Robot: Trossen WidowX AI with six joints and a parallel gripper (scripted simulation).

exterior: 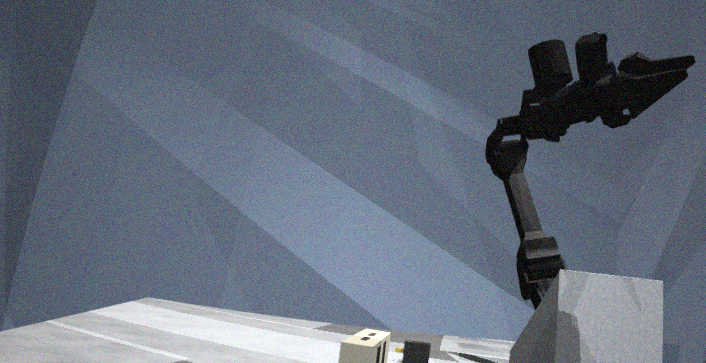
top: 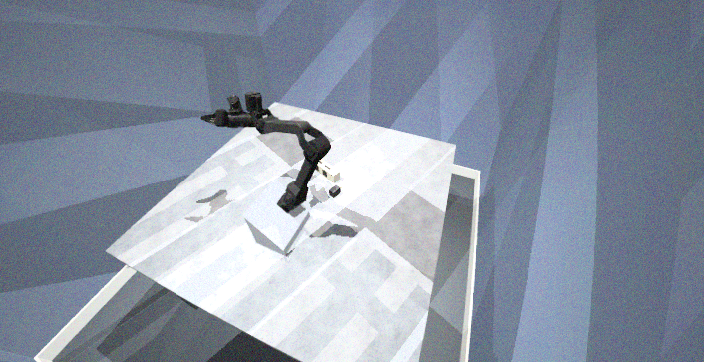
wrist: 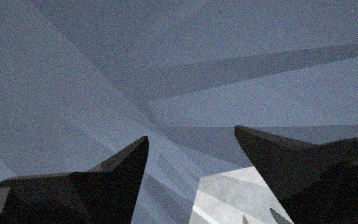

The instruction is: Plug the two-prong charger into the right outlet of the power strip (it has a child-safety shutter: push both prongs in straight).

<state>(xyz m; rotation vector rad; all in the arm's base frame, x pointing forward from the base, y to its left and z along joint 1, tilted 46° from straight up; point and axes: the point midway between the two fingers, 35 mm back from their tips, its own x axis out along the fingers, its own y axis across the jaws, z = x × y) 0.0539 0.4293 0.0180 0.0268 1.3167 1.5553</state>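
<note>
The dark charger is 450 mm to the right of my gripper tip, 430 mm below it and 200 mm ahead of it.
</note>
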